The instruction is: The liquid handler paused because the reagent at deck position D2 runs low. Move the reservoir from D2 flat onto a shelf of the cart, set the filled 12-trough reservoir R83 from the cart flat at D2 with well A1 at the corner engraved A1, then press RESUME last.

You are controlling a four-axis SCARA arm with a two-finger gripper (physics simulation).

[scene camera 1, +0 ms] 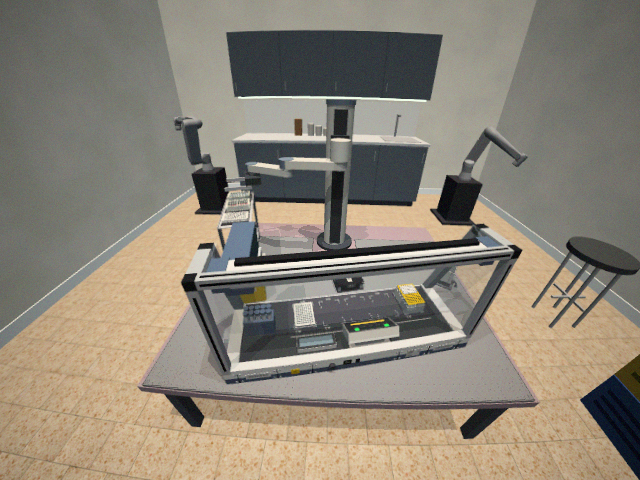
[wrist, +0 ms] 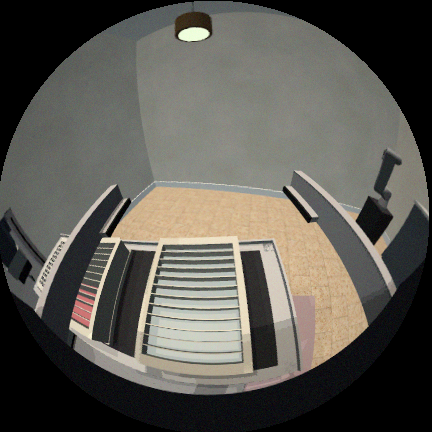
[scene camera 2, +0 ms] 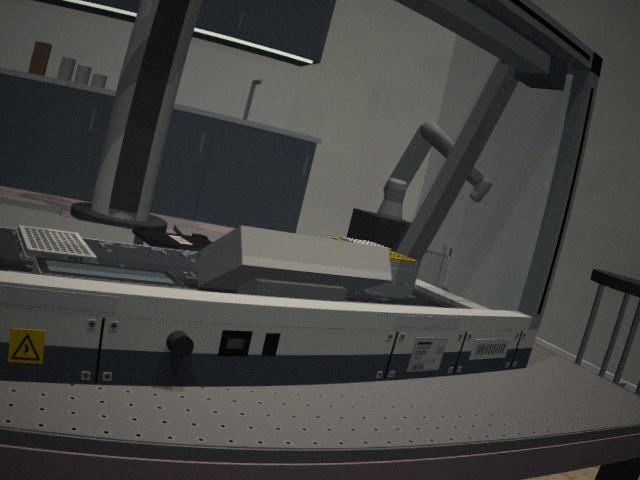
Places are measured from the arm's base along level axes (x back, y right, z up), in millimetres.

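Pixels of known places: gripper, between the fingertips: (scene camera 1: 225, 184) (wrist: 204, 182); arm's base, origin of its link: (scene camera 1: 334, 241).
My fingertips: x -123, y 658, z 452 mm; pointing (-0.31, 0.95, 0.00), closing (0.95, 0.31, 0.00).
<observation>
Ahead of a thing's pixels: the offset from my fingertips to its middle. "*": to the spot under its first point.
My gripper (scene camera 1: 227, 184) (wrist: 204, 182) is open and empty, above the far end of the cart (scene camera 1: 221, 240) (wrist: 287, 312). In the wrist view its fingers stand wide, to both sides of a cream reservoir @[dx +6, dy -70, dz -74 mm] (wrist: 194, 310) with pale liquid in its troughs. A second reservoir @[dx -122, dy -107, dz -74 mm] (wrist: 90, 295), with red liquid in some troughs, lies to the left, partly behind the left finger. Both lie flat; I cannot read which is R83. In scene camera 1 these reservoirs are small on the cart top. The deck (scene camera 1: 356, 308) shows no reservoir. D2, A1 and RESUME lettering is not legible.
A white plate @[dx -250, dy -136, dz -82 mm] (wrist: 50, 265) (scene camera 1: 236, 215) lies on the cart's near end. The handler's frame @[* dx -800, dy -683, dz +69 mm] (scene camera 1: 356, 265) surrounds the deck, with a white well plate (scene camera 1: 303, 314), blue tube rack (scene camera 1: 258, 317), yellow tip box (scene camera 1: 412, 297) and a screen (scene camera 1: 316, 341). A black stool (scene camera 1: 602, 254) stands right.
</observation>
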